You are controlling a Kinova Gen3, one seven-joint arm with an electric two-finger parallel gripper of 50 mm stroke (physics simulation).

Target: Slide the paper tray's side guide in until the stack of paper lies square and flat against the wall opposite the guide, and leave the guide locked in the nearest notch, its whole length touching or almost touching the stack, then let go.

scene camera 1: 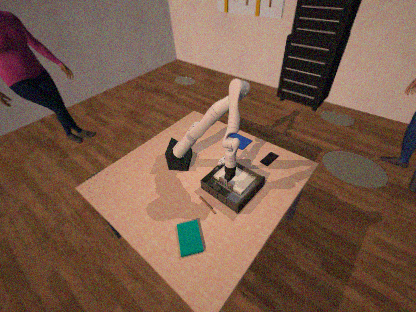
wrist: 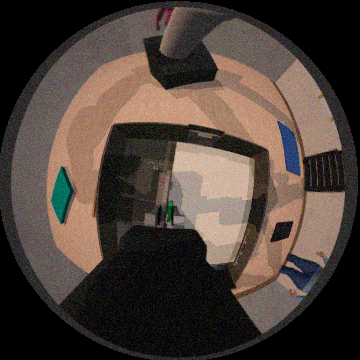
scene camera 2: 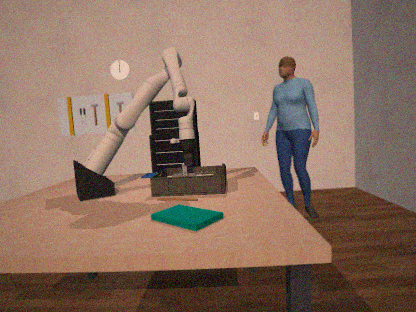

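Where they show: gripper, fingertip midpoint: (scene camera 1: 226, 182) (wrist: 166, 211); arm's base, origin of the base link: (scene camera 1: 178, 153) (wrist: 174, 49) (scene camera 2: 93, 171).
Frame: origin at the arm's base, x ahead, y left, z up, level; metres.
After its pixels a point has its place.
The dark paper tray (scene camera 1: 218, 194) {x 0.466, y 0.055, z -0.051 m} (scene camera 2: 187, 187) {x 0.464, y 0.054, z -0.084 m} (wrist: 261, 200) {x 0.326, y 0.325, z -0.045 m} sits on the table. The pale paper stack (scene camera 1: 243, 182) {x 0.464, y 0.267, z -0.077 m} (wrist: 220, 172) {x 0.307, y 0.230, z -0.076 m} lies flat in its right part in the wrist view. The side guide (wrist: 170, 165) {x 0.330, y 0.137, z -0.100 m} runs along the stack's left edge, touching or nearly touching it. A thin tan strip shows between the top sheet and the wall opposite; whether the stack's edges are square is unclear. My gripper (scene camera 1: 229, 181) {x 0.407, y 0.165, z -0.059 m} (scene camera 2: 185, 169) {x 0.407, y 0.165, z -0.059 m} (wrist: 166, 211) {x 0.407, y 0.165, z -0.059 m} is down in the tray, shut on the side guide's grip, beside a green mark (wrist: 170, 211) {x 0.398, y 0.171, z -0.036 m}. The notch engagement is hidden.
A teal book (scene camera 1: 190, 238) {x 0.604, y -0.240, z -0.101 m} (scene camera 2: 187, 217) {x 0.611, y -0.277, z -0.101 m} (wrist: 62, 195) {x 0.564, y -0.197, z -0.101 m} and a thin brown stick (scene camera 1: 207, 204) {x 0.454, y -0.028, z -0.112 m} (scene camera 2: 177, 199) {x 0.454, y -0.030, z -0.115 m} lie near the tray. A blue flat item (scene camera 1: 242, 141) {x 0.078, y 0.569, z -0.111 m} (wrist: 289, 148) {x 0.057, y 0.521, z -0.111 m} and a black phone-like item (scene camera 1: 269, 159) {x 0.375, y 0.601, z -0.111 m} (wrist: 282, 231) {x 0.371, y 0.598, z -0.111 m} lie on its other side.
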